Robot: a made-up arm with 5 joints.
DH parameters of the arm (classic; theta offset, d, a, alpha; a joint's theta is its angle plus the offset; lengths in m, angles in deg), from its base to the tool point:
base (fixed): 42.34 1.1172 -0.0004 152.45
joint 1: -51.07 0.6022 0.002 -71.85
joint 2: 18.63 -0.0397 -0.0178 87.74
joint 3: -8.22 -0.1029 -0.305 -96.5
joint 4: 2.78 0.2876 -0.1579 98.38
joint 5: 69.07 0 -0.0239 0
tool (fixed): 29.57 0.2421 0 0
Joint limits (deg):
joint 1: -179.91..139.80
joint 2: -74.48..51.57
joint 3: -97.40..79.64
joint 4: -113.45..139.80
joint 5: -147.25..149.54
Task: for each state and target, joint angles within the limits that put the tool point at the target. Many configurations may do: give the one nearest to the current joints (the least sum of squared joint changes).
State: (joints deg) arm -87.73 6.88 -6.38 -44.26 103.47
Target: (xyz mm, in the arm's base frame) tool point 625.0 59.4 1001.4
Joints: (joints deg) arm -85.62 -35.72 23.99 -71.58 106.20
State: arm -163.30 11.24 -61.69 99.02 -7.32
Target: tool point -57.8 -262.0 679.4
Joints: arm -148.14 45.88 -81.67 72.86 -12.99
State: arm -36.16 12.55 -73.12 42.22 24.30
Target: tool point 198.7 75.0 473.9
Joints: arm -33.76 20.87 -76.27 56.82 25.74
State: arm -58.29 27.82 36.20 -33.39 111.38
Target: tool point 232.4 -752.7 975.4
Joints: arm -42.59 -12.29 66.16 -56.56 110.81
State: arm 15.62 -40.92 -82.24 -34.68 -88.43
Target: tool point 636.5 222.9 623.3
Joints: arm -2.57 -4.74 -97.40 -46.67 -88.13
